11 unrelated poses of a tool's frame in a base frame.
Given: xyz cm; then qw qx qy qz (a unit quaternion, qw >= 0).
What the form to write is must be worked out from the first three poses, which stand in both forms.
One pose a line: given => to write
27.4 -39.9 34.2 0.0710 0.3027 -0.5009 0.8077 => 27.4 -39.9 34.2 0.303 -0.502 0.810 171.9
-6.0 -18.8 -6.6 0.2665 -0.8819 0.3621 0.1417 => -6.0 -18.8 -6.6 -0.915 0.376 0.147 149.1
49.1 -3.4 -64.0 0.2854 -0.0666 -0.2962 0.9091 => 49.1 -3.4 -64.0 -0.069 -0.309 0.949 146.8
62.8 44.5 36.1 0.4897 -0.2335 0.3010 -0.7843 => 62.8 44.5 36.1 -0.268 0.345 -0.900 121.4
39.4 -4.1 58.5 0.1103 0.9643 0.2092 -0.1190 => 39.4 -4.1 58.5 0.970 0.210 -0.120 167.3
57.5 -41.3 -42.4 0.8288 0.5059 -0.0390 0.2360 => 57.5 -41.3 -42.4 0.904 -0.070 0.422 68.1
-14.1 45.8 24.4 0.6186 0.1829 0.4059 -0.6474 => -14.1 45.8 24.4 0.233 0.517 -0.824 103.6
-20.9 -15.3 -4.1 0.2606 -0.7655 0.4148 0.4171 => -20.9 -15.3 -4.1 -0.793 0.430 0.432 149.8
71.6 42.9 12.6 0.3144 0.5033 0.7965 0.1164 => 71.6 42.9 12.6 0.530 0.839 0.123 143.4
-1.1 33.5 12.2 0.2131 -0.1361 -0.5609 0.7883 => -1.1 33.5 12.2 -0.139 -0.574 0.807 155.4
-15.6 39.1 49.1 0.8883 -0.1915 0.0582 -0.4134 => -15.6 39.1 49.1 -0.417 0.127 -0.900 54.7
